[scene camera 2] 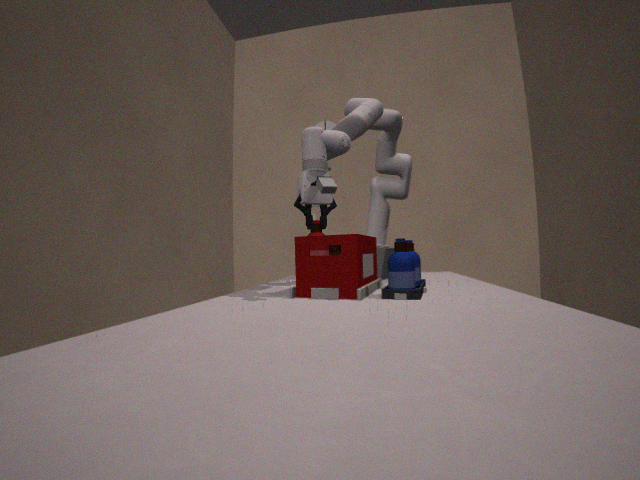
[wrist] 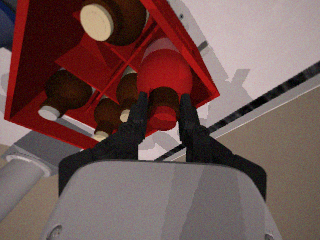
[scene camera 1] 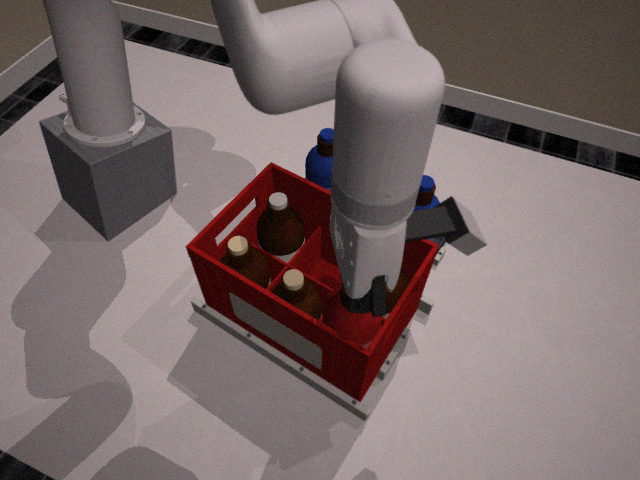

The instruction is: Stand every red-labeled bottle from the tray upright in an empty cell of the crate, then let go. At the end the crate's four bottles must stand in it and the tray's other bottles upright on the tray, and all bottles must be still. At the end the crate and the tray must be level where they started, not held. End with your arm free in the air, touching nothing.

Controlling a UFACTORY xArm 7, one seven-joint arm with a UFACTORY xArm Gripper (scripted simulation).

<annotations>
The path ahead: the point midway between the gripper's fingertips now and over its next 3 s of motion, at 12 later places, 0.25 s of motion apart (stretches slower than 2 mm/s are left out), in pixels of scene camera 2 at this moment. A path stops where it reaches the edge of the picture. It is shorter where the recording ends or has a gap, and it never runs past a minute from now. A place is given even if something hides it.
The gripper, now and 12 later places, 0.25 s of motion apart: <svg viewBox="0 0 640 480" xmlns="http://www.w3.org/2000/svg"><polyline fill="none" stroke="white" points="316,229 316,229 316,230 316,232 316,234 316,237 316,239 316,241 316,242 316,242 317,243 317,243 317,244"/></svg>
</annotations>
